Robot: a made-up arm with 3 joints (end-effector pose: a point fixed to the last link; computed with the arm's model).
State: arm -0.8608 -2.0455 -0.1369
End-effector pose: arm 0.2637 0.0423 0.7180 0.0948 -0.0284 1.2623
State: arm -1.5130 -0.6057 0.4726
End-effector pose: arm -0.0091 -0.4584 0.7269 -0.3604 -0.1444 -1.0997
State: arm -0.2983 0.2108 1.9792
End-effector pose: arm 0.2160 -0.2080 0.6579 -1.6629 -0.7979 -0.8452
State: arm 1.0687 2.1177 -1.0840
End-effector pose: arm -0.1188 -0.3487 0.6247 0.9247 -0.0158 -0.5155
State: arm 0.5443 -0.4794 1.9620
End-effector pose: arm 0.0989 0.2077 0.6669 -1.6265 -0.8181 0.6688
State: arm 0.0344 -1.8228 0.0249
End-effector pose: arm 0.0845 0.2548 0.7253 -0.0322 -0.0569 1.8579
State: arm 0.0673 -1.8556 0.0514
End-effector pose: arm 0.0618 0.2615 0.7268 -0.0558 -0.0621 1.9115
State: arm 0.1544 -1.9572 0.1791
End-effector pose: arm -0.0061 0.2675 0.7327 -0.1666 -0.0910 2.0433
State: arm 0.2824 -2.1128 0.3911
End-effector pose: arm -0.1047 0.2498 0.7392 -0.3467 -0.1517 2.2406
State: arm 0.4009 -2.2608 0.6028
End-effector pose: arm -0.1853 0.2072 0.7414 -0.5225 -0.2262 2.4330
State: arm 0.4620 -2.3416 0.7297
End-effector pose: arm -0.2210 0.1751 0.7407 -0.6263 -0.2765 2.5369
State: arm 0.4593 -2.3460 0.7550
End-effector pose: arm -0.2215 0.1721 0.7404 -0.6464 -0.2871 2.5315
